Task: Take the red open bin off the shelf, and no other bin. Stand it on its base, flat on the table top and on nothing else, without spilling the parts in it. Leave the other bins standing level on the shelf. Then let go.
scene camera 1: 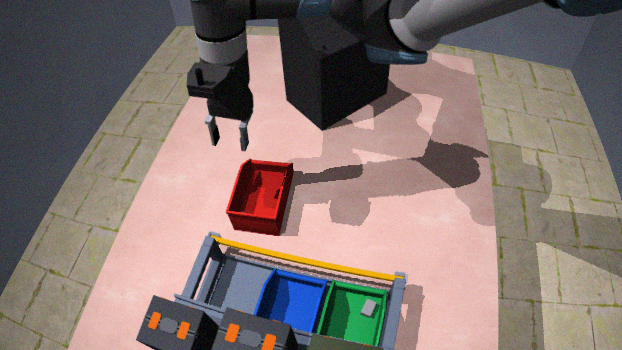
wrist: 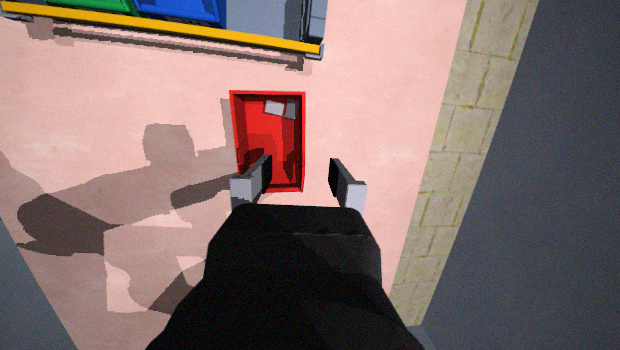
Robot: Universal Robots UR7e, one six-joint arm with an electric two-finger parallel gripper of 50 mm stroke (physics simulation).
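Places are measured from the arm's base along level axes (x back, y right, z up), in centimetres.
Pixels of known places: gripper, fingertip midpoint: point(scene camera 1: 230, 144) point(wrist: 300, 168).
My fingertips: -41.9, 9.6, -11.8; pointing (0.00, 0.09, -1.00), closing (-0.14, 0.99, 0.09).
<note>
For each thing: its top centre in the pictures, then the offset to it from my fingertips, as dx, dy, dz. "pt": a spot on its surface instead. Level surfaces: height alone.
- red open bin at its top centre: point(wrist: 271, 152) point(scene camera 1: 259, 180) +1.8, -3.3, -12.1
- pink table top at its surface level: dz -19.6
- blue bin at its top centre: point(scene camera 1: 286, 309) -22.1, -18.7, -11.5
- green bin at its top centre: point(scene camera 1: 351, 322) -20.8, -29.9, -11.5
- shelf at a spot on its surface: point(scene camera 1: 397, 300) pt -14.9, -36.3, -11.2
- grey part at its top centre: point(scene camera 1: 368, 307) -15.5, -31.9, -17.2
- yellow rail at its top centre: point(wrist: 170, 26) point(scene camera 1: 302, 259) -11.6, -17.8, -13.1
The red open bin point(scene camera 1: 254, 224) point(wrist: 257, 122) stands upright on its base, flat on the pink table top point(scene camera 1: 165, 200) point(wrist: 370, 115), apart from the shelf. Two small grey parts point(wrist: 274, 108) point(wrist: 291, 110) lie in its far corner in the wrist view. My gripper point(scene camera 1: 229, 146) point(wrist: 300, 168) is open and empty, above the table and behind the red bin in the scene view, not touching it. The blue bin point(scene camera 1: 297, 300) point(wrist: 182, 9) and the green bin point(scene camera 1: 345, 320) point(wrist: 95, 5) stand side by side on the shelf point(scene camera 1: 397, 300) and look level. A grey part point(scene camera 1: 369, 307) lies in the green bin.
A yellow rail point(scene camera 1: 305, 257) point(wrist: 160, 27) runs along the shelf's edge facing the red bin. The shelf's bay beside the blue bin holds no bin. Dark boxes with orange latches point(scene camera 1: 172, 325) point(scene camera 1: 255, 335) stand at the shelf's other side. A black pedestal point(scene camera 1: 350, 75) stands at the back.
</note>
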